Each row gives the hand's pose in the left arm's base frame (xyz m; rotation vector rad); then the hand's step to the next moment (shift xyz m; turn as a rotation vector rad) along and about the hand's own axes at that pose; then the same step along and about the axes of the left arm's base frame.
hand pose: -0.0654 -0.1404 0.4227 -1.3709 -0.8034 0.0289
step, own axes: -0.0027 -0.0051 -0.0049 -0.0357 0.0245 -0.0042
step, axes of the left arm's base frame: -0.0016 -0.0067 0.0032 -0.0138 -0.0142 -0.0388
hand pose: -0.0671 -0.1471 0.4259 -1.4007 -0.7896 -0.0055
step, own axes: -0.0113 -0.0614 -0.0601 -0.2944 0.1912 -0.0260
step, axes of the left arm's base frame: -0.0066 -0.0705 0.0500 -0.1226 -0.1116 -0.3105
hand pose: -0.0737 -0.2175 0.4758 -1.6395 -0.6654 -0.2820
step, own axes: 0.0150 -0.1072 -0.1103 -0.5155 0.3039 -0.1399
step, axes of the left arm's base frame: -0.0282 -0.0970 0.1170 -0.2146 -0.2848 -0.5005
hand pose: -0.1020 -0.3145 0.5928 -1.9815 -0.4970 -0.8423
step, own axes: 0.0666 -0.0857 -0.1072 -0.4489 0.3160 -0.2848
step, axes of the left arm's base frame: -0.0472 -0.0466 0.1374 -0.2141 -0.4141 -0.4064
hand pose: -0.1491 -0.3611 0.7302 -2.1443 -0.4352 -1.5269
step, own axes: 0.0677 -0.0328 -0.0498 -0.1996 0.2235 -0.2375
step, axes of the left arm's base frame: -0.0339 -0.0004 0.0836 -0.1411 -0.3140 -0.1665
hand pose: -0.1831 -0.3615 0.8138 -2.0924 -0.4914 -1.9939
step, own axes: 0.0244 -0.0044 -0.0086 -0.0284 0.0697 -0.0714
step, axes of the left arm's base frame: -0.0089 0.0032 0.0245 -0.0405 -0.0937 -0.0184
